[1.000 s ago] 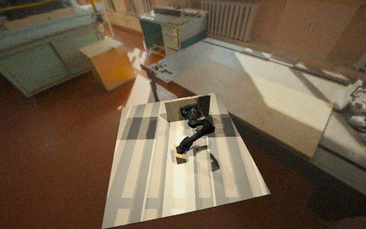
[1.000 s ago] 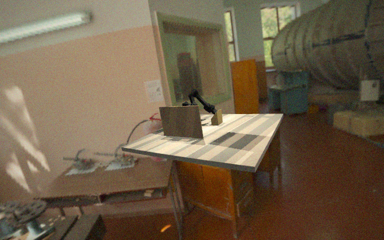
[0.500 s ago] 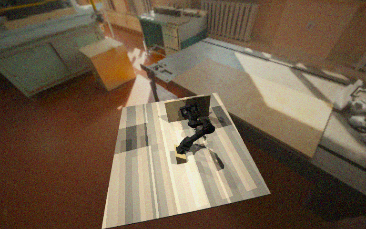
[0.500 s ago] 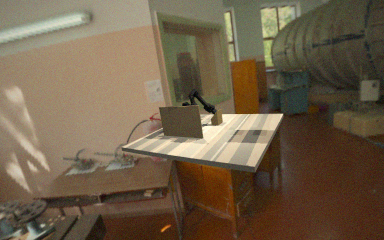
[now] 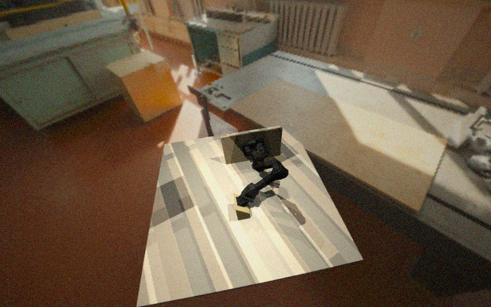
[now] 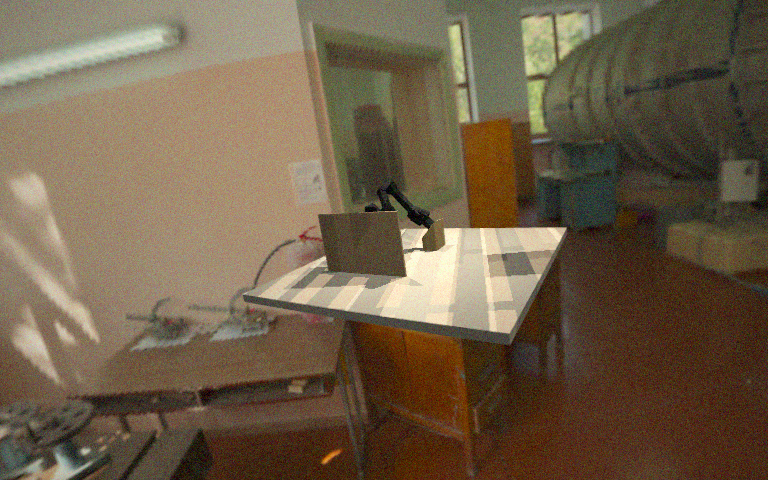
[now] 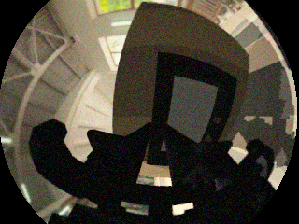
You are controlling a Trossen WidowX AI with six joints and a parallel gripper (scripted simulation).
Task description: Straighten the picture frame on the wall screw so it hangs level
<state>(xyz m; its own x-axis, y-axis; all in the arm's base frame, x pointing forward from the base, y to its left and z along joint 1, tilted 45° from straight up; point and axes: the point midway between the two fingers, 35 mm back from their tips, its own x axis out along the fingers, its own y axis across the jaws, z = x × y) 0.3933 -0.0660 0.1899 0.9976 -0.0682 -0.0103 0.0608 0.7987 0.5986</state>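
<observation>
Right now my gripper tip is 5 cm above the black picture frame and 1 cm to the left of it. From my gripper tip the other things lie so: tan wall board 7 cm below, 2 cm ahead, 1 cm to the right.
</observation>
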